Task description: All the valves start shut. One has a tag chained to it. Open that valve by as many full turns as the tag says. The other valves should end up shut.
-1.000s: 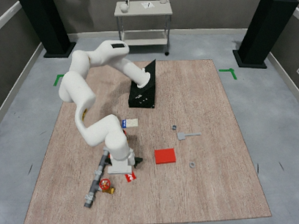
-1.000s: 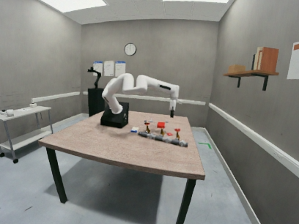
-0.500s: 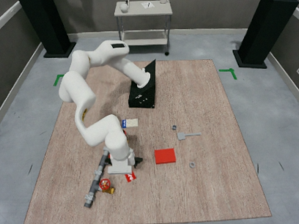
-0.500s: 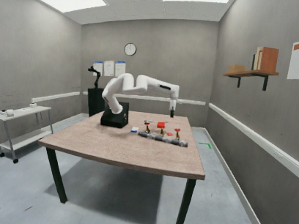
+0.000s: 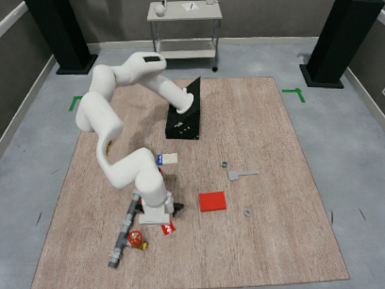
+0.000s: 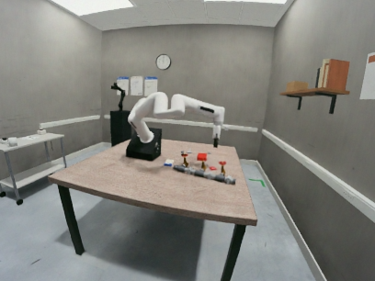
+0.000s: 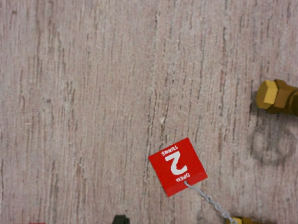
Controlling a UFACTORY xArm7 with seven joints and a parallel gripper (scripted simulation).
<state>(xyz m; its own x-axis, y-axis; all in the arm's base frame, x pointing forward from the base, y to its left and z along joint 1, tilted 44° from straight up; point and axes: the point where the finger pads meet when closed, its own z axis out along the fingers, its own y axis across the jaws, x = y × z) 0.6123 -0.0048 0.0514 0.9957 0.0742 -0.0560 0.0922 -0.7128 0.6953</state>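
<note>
Right now the red square tag is 200 mm below my hand and 10 mm behind it. Round my hand: grey key-shaped tool: 340 mm to the left, 290 mm behind, 190 mm below; then white card: 360 mm behind, 190 mm below, 40 mm to the right; then red block: 200 mm to the left, 180 mm below, 130 mm behind.
</note>
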